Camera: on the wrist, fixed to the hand. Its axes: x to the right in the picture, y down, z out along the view.
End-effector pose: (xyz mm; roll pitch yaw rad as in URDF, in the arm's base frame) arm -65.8 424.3 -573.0 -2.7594 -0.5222 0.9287
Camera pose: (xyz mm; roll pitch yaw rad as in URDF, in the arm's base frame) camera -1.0 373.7 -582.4 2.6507 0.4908 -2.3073
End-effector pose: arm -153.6 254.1 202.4 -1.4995 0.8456 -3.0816
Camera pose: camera -90.5 276.1 153.6 1.4332 -0.9338 0.0643
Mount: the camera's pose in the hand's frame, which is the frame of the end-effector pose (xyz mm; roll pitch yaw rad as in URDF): -6.2 79.0 -23.9 -0.0631 -0.0037 -3.0534
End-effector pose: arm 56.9 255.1 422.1 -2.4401 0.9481 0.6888
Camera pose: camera 81.7 177.4 408.0 2.4839 -0.9985 -2.5818
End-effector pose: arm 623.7 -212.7 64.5 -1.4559 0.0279 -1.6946
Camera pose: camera 610.2 -202.5 -16.5 1.3925 -0.1159 1.4535
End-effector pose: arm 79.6 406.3 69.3 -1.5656 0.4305 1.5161
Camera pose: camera 100.9 366.4 0.0 1.5044 -0.5187 -1.6292
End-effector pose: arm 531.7 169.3 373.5 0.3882 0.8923 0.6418
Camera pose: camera 484.2 236.4 383.2 -0.5488 -0.8583 -2.3726
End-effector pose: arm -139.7 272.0 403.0 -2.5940 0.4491 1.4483
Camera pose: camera -62.2 247.8 387.0 2.5707 -0.4903 -1.7808
